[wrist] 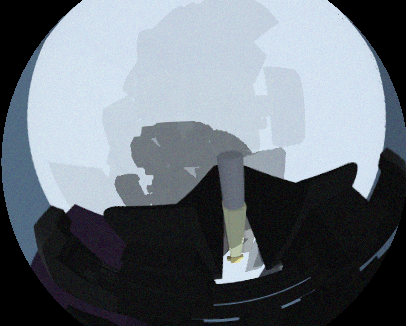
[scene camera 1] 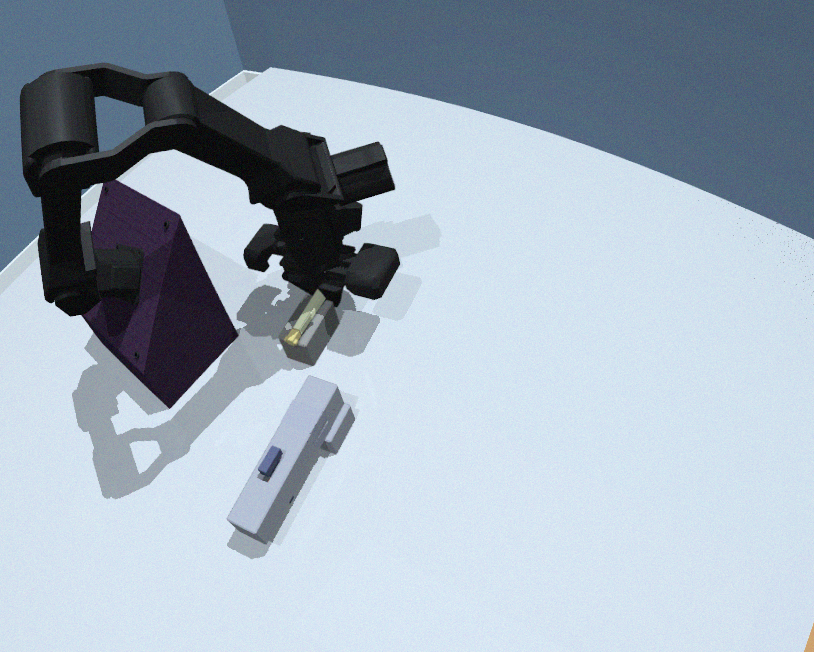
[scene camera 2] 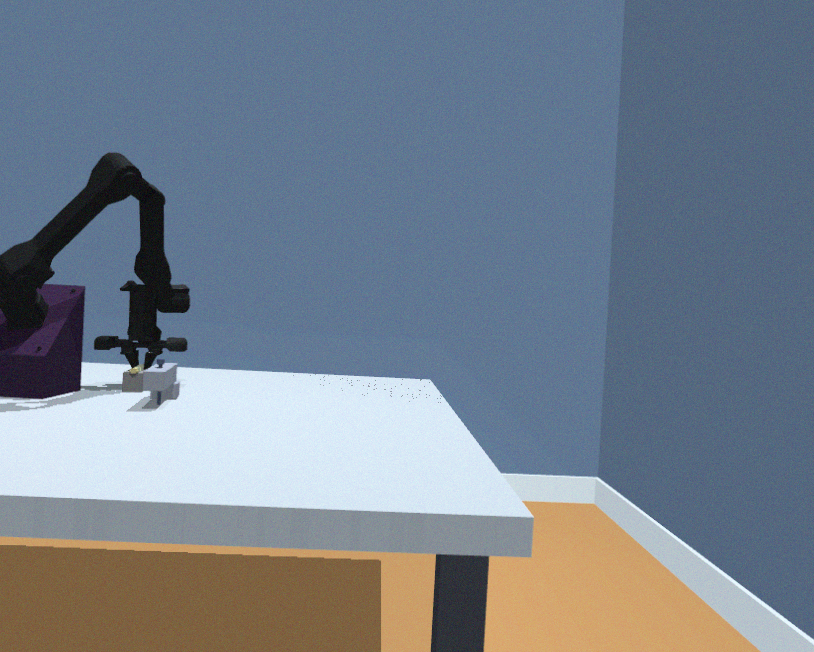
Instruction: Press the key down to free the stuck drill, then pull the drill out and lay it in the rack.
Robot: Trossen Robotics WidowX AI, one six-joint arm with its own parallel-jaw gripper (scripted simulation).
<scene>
In view: my gripper (scene camera 1: 333, 303), a drill (scene camera 1: 305, 318), a grey rack (scene camera 1: 316, 336) and a long housing (scene camera 1: 318, 418).
The drill is seen too in the wrist view (wrist: 231, 177). My gripper shows as well in the wrist view (wrist: 225, 169) and in scene camera 2 (scene camera 2: 141, 382). The long housing is seen too in scene camera 2 (scene camera 2: 164, 380).
</scene>
